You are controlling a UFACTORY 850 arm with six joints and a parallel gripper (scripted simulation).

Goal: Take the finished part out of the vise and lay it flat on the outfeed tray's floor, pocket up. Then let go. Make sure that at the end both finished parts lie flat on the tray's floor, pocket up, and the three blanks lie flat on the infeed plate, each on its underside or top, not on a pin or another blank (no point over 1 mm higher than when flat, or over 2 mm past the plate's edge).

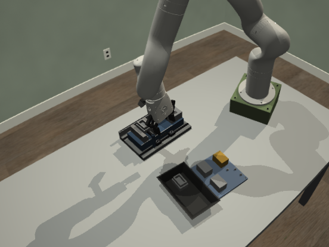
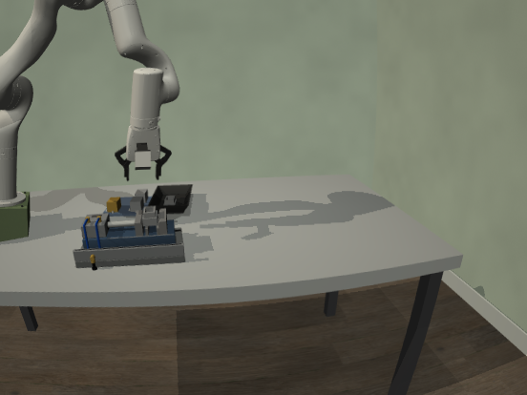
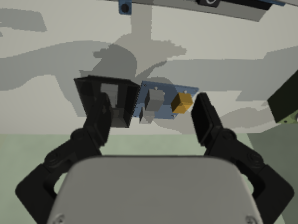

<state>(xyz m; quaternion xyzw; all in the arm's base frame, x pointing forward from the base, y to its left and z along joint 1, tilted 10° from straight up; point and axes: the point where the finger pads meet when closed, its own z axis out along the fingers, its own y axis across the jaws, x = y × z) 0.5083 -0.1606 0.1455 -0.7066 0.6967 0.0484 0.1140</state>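
Now: hand 140 mm above the vise, 120 mm to the left of it and 60 mm past it. Also, from my hand: brass block: 220 mm to the left, 150 mm below, 110 mm behind; then blue plate: 250 mm to the left, 170 mm below, 50 mm behind.
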